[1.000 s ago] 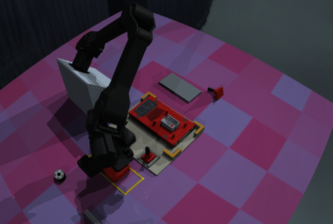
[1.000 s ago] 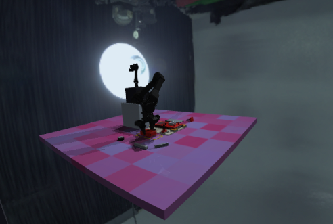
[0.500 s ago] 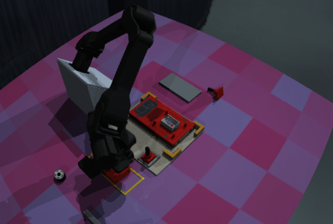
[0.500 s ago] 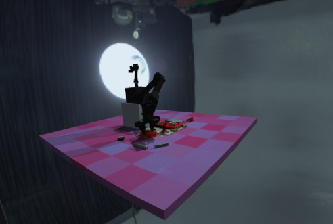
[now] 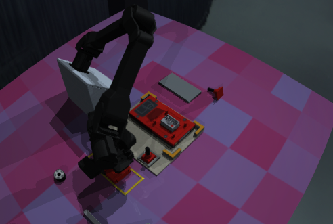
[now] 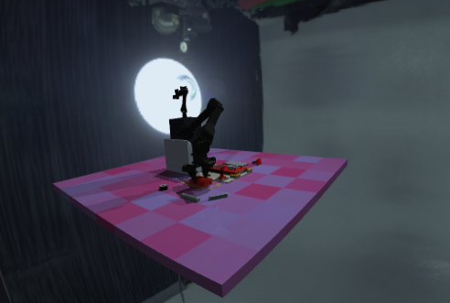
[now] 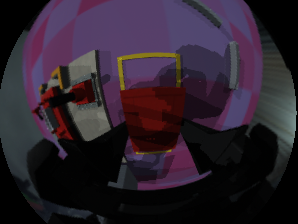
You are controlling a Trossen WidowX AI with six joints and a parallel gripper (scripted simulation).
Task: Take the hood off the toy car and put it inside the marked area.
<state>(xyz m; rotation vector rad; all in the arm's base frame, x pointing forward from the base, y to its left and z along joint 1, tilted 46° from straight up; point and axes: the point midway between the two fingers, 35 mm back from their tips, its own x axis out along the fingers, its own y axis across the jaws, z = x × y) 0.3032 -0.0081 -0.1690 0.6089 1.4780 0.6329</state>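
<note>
Now: the red hood 10 mm above my gripper tip. Also, from my gripper tip: grey bar: 170 mm to the right, 110 mm ahead; small wheel: 160 mm to the right, 100 mm behind; grey base plate: 200 mm to the left, 10 mm behind.
</note>
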